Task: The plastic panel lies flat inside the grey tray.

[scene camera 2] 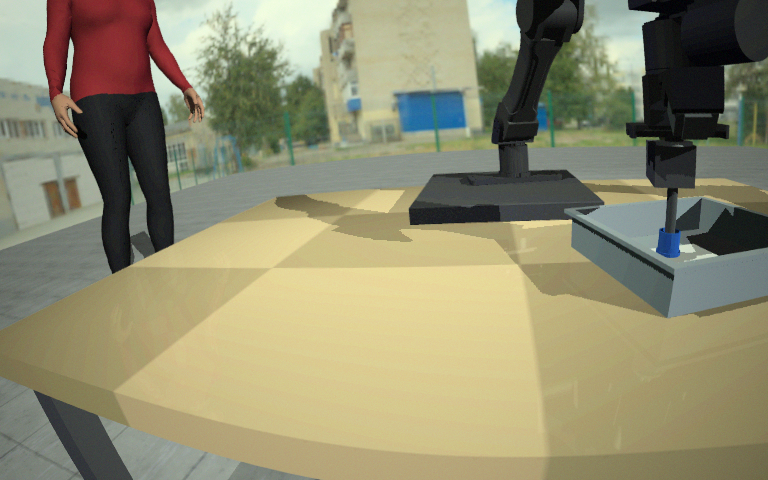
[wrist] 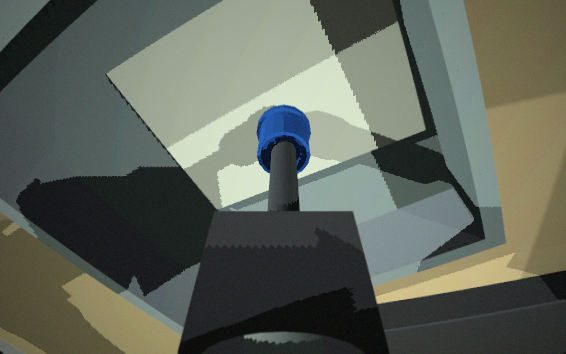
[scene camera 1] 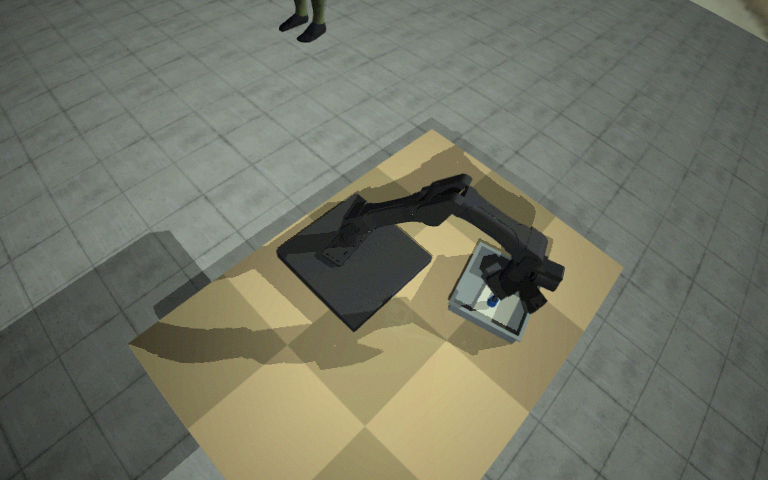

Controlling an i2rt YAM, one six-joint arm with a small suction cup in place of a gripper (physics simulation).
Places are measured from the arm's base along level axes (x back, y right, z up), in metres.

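Pixels of known places: hand at its tool point: (scene camera 2: 667,253) (wrist: 283,129) (scene camera 1: 491,302); arm's base at its link origin: (scene camera 2: 514,179) (scene camera 1: 350,238).
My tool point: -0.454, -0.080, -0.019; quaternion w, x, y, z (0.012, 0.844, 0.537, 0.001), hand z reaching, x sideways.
Observation:
For each thing: its middle in the pictures, then the offset to it from my tool point, as dx, dy, dz. Level surfaces: height alone.
- pale plastic panel at the middle of its body: (wrist: 272,99) (scene camera 2: 673,266) (scene camera 1: 494,307) -0.015, +0.000, -0.010
- grey tray at the middle of its body: (wrist: 229,165) (scene camera 2: 690,242) (scene camera 1: 496,292) +0.003, -0.035, +0.009
- tan checkered table at its surface level: dz -0.016
The pale plastic panel (wrist: 229,70) (scene camera 1: 483,304) lies flat on the floor of the grey tray (scene camera 1: 477,320) (scene camera 2: 596,243) (wrist: 348,197), its edges inside the tray walls. The tray stands on the tan table, to the right of the arm's base. My suction cup (wrist: 283,137) (scene camera 1: 492,300), blue on a dark stem, hangs a little above the panel near its lower edge. It casts its own shadow on the panel and carries nothing. The wrist hides part of the tray in scene camera 1.
The arm's black base plate (scene camera 1: 358,271) (scene camera 2: 506,197) lies left of the tray on the tan checkered table (scene camera 1: 430,405) (scene camera 2: 358,333). A person in red (scene camera 2: 155,143) stands by the table's left side. Another person's feet (scene camera 1: 303,26) are on the tiled floor far behind.

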